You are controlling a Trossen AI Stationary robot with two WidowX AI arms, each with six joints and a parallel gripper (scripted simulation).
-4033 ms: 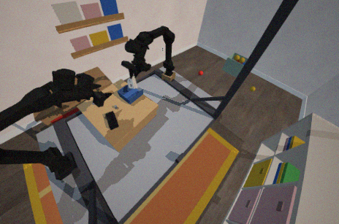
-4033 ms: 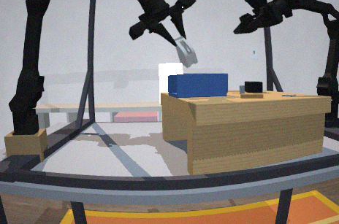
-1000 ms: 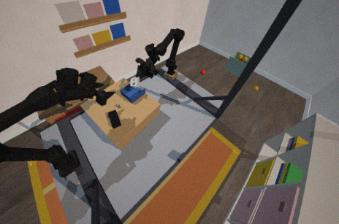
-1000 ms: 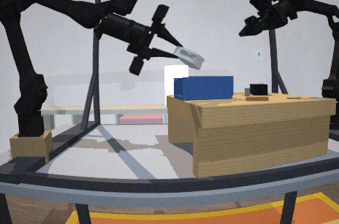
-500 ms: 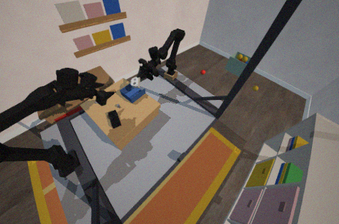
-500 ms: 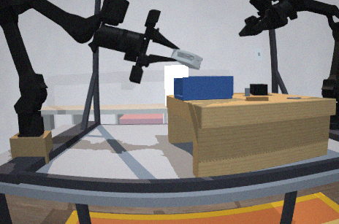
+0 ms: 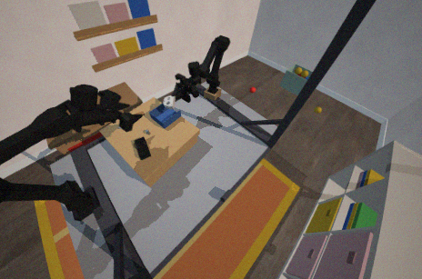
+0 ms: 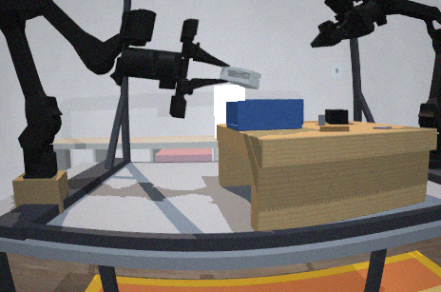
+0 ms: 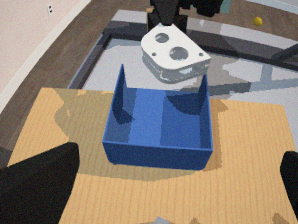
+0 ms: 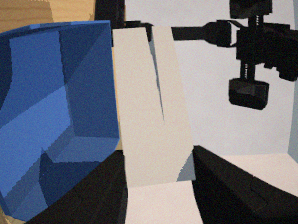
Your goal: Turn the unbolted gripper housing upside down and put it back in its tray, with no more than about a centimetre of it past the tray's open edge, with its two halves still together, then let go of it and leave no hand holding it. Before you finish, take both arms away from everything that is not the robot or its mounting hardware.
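Right now my right hand is 10 mm short of the blue tray, 130 mm to the right of it and 90 mm above it. From my right hand the other things lie so: wooden block 10 mm ahead, 220 mm to the left, 170 mm below.
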